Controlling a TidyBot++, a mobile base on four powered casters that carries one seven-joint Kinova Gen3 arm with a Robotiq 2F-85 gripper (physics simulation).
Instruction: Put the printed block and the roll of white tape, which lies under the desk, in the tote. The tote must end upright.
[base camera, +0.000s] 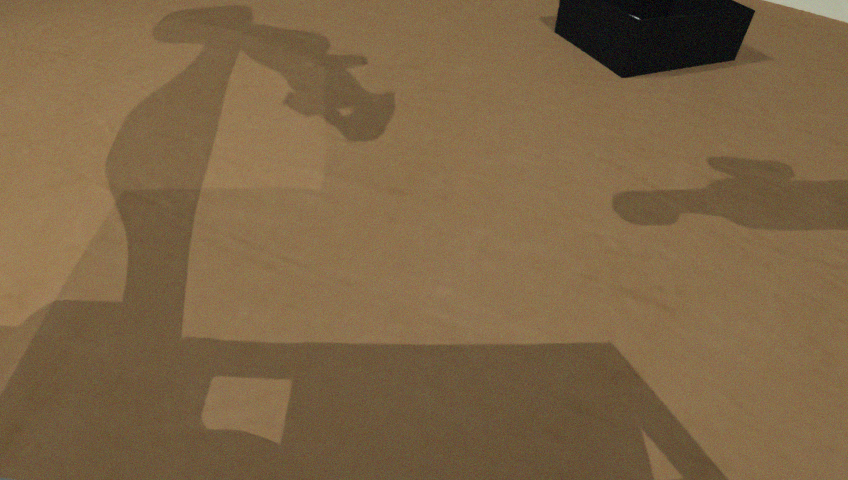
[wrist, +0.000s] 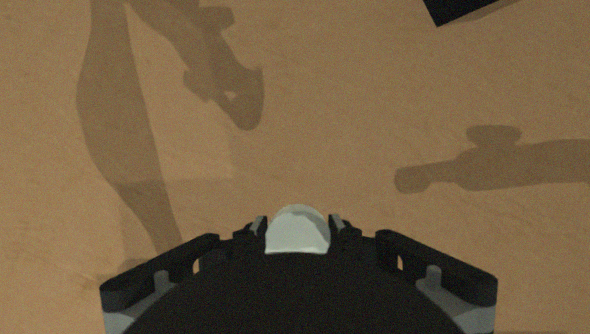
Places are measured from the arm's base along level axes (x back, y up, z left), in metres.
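Where they show: gripper, fingertip midpoint: (wrist: 297, 227).
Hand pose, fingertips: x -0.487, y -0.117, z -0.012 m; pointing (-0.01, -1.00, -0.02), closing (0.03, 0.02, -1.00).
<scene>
After its pixels a point has its place.
My gripper (wrist: 297, 227) {x -0.487, y -0.117, z -0.012 m} is shut on the roll of white tape (wrist: 297, 239) {x -0.482, y -0.104, z -0.011 m}, whose pale rounded side shows between the fingertips in the wrist view. It holds the roll above the floor. The black tote (base camera: 654, 50) {x -0.825, y -0.353, z -0.381 m} (wrist: 450, 10) {x -0.809, y -0.349, z -0.326 m} stands upright on the floor at the upper right of the base camera view, its top cut off by the frame edge. In the wrist view a corner of it shows at the top right, apart from the gripper. The gripper does not show in the base camera view. The printed block is not visible in either view.
The brown floor (base camera: 464, 237) {x -0.435, y -0.397, z -0.043 m} (wrist: 330, 125) {x -0.605, y -0.397, z -0.088 m} carries broad shadows of the arm and base at the left and bottom of the base camera view, and another arm-like shadow at the right. A pale surface (base camera: 833, 7) {x -1.283, y -0.368, z -1.108 m} shows at the top right corner, beyond the tote.
</scene>
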